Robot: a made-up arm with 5 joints.
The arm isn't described. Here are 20 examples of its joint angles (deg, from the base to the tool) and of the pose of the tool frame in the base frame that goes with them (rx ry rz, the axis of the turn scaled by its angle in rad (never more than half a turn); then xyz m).
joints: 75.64 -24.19 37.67 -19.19 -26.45
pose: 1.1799 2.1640 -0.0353 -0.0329 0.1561 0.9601
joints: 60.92 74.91 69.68 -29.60 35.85
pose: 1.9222 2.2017 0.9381 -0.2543 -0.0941 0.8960
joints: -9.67 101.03 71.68 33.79 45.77
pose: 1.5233 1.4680 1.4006 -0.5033 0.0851 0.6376
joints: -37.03 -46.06 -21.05 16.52 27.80
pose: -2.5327 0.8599 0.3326 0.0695 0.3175 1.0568
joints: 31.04 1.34 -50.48 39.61 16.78
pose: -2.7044 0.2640 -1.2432 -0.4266 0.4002 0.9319
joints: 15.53 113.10 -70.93 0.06 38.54
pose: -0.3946 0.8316 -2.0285 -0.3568 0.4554 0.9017
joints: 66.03 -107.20 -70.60 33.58 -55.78
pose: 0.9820 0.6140 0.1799 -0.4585 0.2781 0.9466
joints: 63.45 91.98 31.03 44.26 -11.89
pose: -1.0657 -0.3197 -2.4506 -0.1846 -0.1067 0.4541
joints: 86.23 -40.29 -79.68 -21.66 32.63
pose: -3.0012 -0.5137 0.5881 -0.2671 0.2845 0.9014
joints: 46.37 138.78 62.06 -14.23 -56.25
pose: 1.3709 -1.1580 1.7132 -0.3528 -0.0205 0.5887
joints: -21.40 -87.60 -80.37 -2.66 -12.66
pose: 1.5047 -0.9300 -1.7277 0.2019 0.4630 0.7790
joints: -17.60 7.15 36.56 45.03 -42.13
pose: 2.4505 -0.2391 0.9276 -0.3759 0.0539 0.8998
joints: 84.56 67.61 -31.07 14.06 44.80
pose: -1.0392 -0.6507 -1.1472 -0.4247 -0.1011 0.7581
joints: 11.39 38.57 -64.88 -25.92 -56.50
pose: 2.4375 -1.6609 -0.8549 -0.1788 0.2798 0.9993
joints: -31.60 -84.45 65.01 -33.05 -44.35
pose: -1.7854 -2.1322 1.1916 0.1579 0.1721 0.6469
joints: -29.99 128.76 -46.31 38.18 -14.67
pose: -0.4017 -1.7824 2.2922 0.2177 0.5088 0.7281
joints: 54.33 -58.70 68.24 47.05 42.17
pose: -0.3896 -1.4625 0.9334 0.3155 0.0452 0.7979
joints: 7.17 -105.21 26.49 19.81 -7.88
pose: -1.7225 -1.2836 1.6271 0.1750 0.1294 0.8008
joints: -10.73 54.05 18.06 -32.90 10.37
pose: 3.0108 -0.3569 0.4338 -0.1813 0.2730 0.9749
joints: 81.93 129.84 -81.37 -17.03 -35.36
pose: -1.2965 0.4494 0.0572 -0.3912 -0.0809 0.7857
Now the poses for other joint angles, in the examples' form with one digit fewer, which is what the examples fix.
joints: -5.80 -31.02 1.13 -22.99 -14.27
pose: 2.613 0.266 -1.346 0.044 0.224 0.942
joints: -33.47 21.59 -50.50 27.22 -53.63
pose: 1.143 -2.209 -0.148 0.030 0.572 0.905
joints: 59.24 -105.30 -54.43 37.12 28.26
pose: 2.240 1.436 -0.810 -0.386 0.325 1.012
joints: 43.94 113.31 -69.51 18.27 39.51
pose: -0.365 0.822 -1.836 -0.471 0.361 0.898
